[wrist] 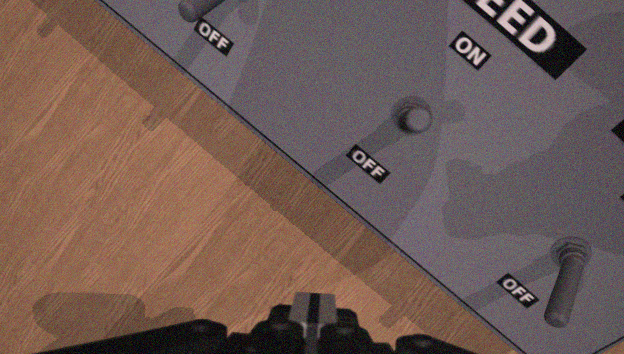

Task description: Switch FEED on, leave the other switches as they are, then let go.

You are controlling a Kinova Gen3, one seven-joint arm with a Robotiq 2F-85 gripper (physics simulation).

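Places are measured from the arm's base along level axes (x ahead, y left, z up), in metres.
Pixels of known places: gripper, fingertip midpoint: (313, 321).
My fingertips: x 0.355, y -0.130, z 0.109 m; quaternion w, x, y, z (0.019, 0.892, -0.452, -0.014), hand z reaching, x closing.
For each thing: its middle in the pictures, then the offset to it from my fingertips. "spot": a spot on its surface instead. Level surfaces: height alone.
- FEED switch, surface spot: (417, 119) spot: dx +0.084, dy +0.013, dz -0.051 m
- FEED label, body centre: (507, 9) dx +0.156, dy +0.012, dz -0.064 m
- switch lever, surface spot: (565, 290) spot: dx +0.072, dy -0.105, dz -0.073 m
- third lever, surface spot: (192, 9) spot: dx +0.060, dy +0.129, dz -0.064 m
- wooden table, surface height: dz -0.196 m
The FEED switch (417, 119) is a grey lever right of centre, between its ON label (470, 50) and its OFF label (367, 163). Its round tip shows almost end-on over its collar, so it looks near upright; I cannot tell for certain which way it leans. The FEED label (542, 37) is cut by the top edge. My gripper (313, 321) is at the bottom centre, its fingertips together with nothing between them. In view it is below and left of the FEED lever, apart from it.
Another switch lever (565, 290) at the lower right leans down beside its OFF label (517, 290). A third lever (192, 9) is partly cut off at the top left, by an OFF label (213, 36). The grey panel (325, 90) has its edge running diagonally over the wooden table (125, 215).
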